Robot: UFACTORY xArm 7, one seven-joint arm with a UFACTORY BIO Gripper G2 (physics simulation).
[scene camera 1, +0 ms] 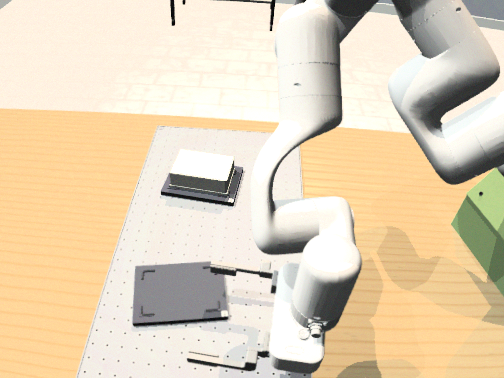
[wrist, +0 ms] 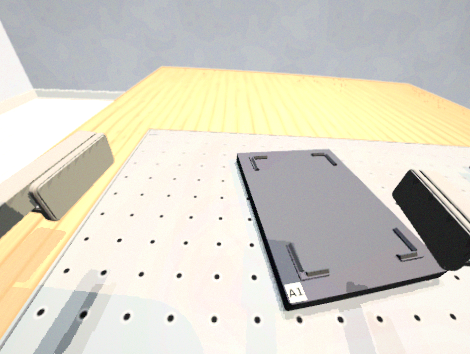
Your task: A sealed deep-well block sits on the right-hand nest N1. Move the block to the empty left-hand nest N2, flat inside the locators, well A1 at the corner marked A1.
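Frame: origin at the arm's base, x ahead, y left, z up, level; millimetres.
Seen in the pictures: end effector, tool point: (scene camera 1: 214,310) (wrist: 252,192).
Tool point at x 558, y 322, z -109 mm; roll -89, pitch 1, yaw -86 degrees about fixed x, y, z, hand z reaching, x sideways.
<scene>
Pixels of each thing's middle, then the offset from my tool point to it. "*": a spot on its surface instead. Level surfaces: height alone.
- white-topped sealed block, body centre: (scene camera 1: 202,171) dx +125, dy -350, dz -45 mm
- far nest N1, surface spot: (scene camera 1: 238,177) * dx +49, dy -374, dz -66 mm
- dark empty nest N2, body centre: (wrist: 316,199) (scene camera 1: 179,291) dx +81, dy -59, dz -70 mm
- light perforated board, its level: dz -78 mm
- wooden table, its level: dz -91 mm
The white-topped sealed block (scene camera 1: 201,167) sits on the far nest N1 (scene camera 1: 238,177); neither shows in the wrist view. The dark empty nest N2 (scene camera 1: 177,292) (wrist: 320,200) has corner locators, and its white A1 label (wrist: 295,292) is at the near left corner in the wrist view. My gripper (scene camera 1: 201,312) (wrist: 251,197) is open and empty, with its fingers wide apart. In the scene view one finger overlaps N2's far right corner and the other is beyond its near edge. Its height above the nest is hard to tell.
Both nests are on a light perforated board (scene camera 1: 165,230) (wrist: 165,200) on the wooden table (scene camera 1: 45,210) (wrist: 250,100). A green block-shaped object (scene camera 1: 480,225) is at the right in the scene view. The arm covers part of the board's right side there.
</scene>
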